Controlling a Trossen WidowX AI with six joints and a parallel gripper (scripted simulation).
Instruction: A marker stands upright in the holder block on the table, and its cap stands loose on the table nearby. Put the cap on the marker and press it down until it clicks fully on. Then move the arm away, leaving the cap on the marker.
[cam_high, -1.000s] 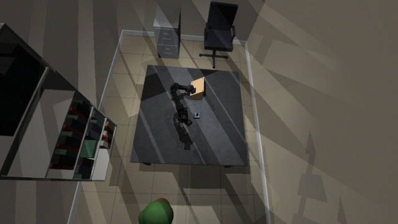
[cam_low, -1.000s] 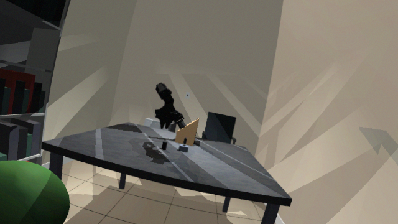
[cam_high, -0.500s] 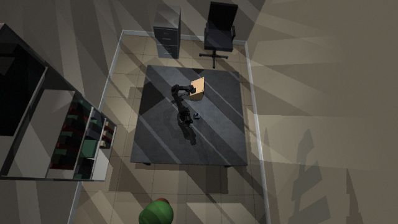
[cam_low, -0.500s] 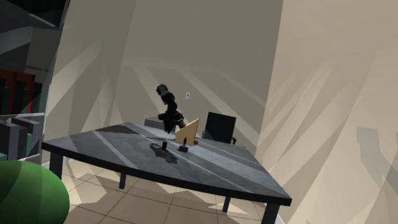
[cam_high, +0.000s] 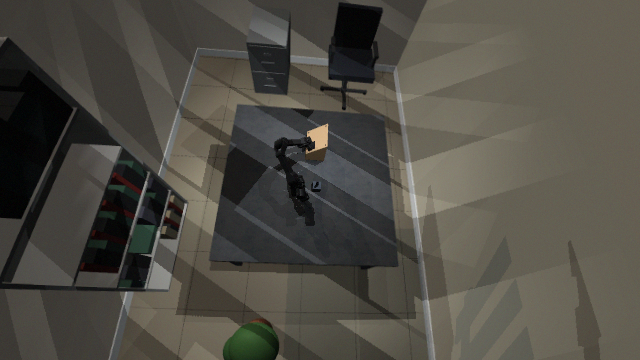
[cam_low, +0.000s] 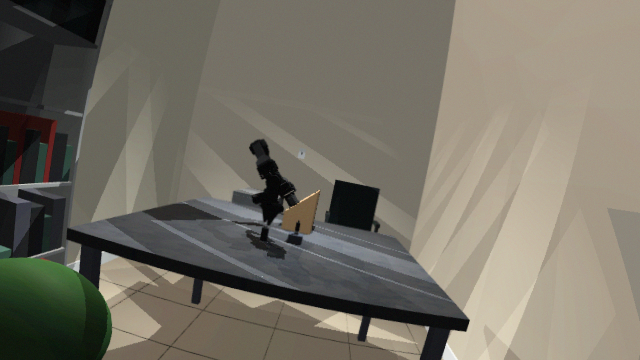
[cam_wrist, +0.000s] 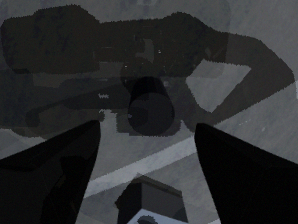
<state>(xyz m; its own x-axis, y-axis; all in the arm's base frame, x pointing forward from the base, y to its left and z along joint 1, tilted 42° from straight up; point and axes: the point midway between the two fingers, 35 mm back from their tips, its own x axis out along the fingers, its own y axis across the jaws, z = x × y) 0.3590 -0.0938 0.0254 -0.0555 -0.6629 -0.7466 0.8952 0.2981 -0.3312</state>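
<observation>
Right now the marker cap is 5 cm below my gripper tip. Also, from my gripper tip: holder block: 13 cm to the left, 8 cm behind, 5 cm below.
</observation>
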